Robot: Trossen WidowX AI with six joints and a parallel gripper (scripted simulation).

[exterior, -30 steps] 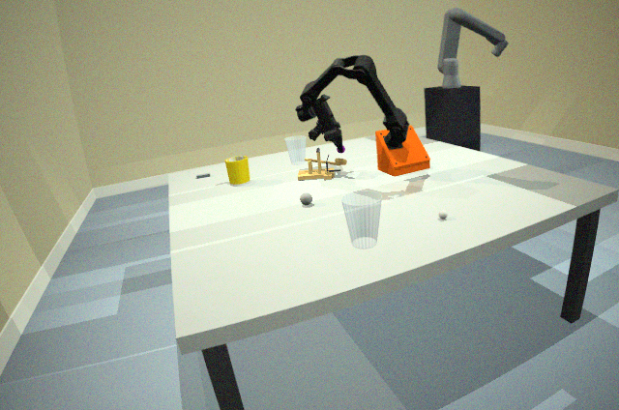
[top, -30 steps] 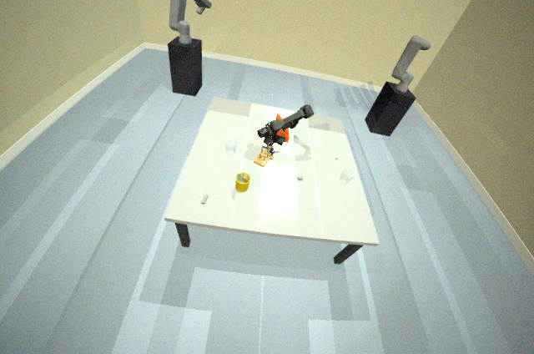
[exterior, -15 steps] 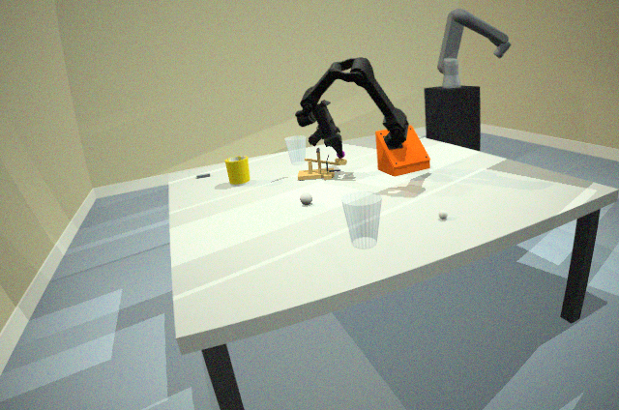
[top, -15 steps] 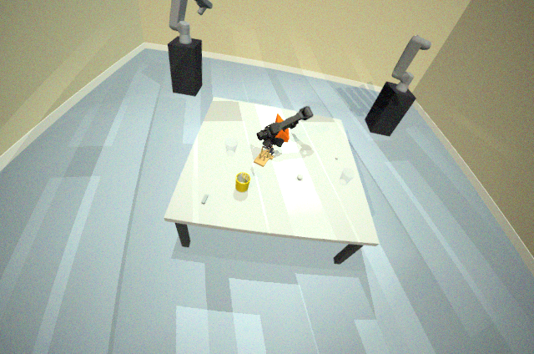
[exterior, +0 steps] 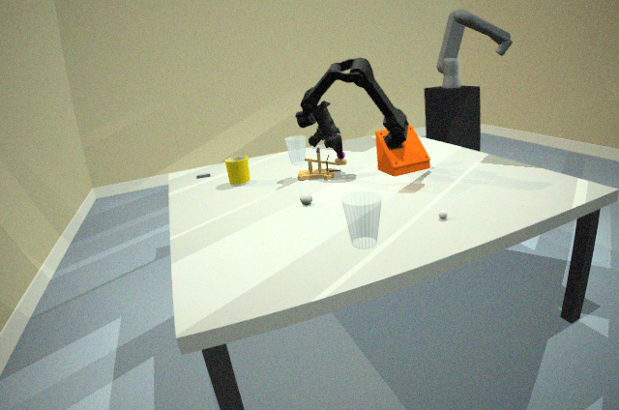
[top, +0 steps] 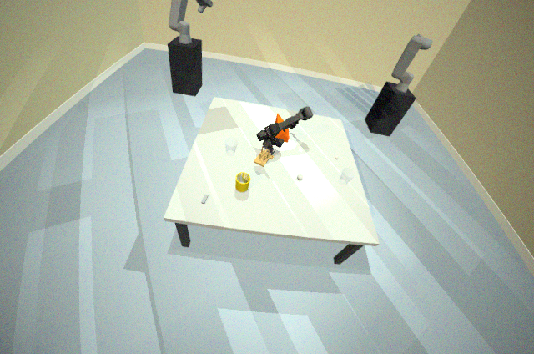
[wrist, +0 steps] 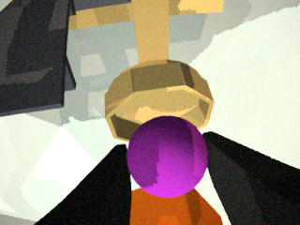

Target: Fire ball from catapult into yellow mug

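Right now my gripper tip is 1 cm below the purple ball. The rest, counted from my gripper tip: grey ball 23 cm ahead, 24 cm to the left, 5 cm below; wooden catapult 6 cm ahead, 1 cm to the right, 2 cm below; yellow mug 38 cm ahead, 15 cm to the right, 4 cm below.
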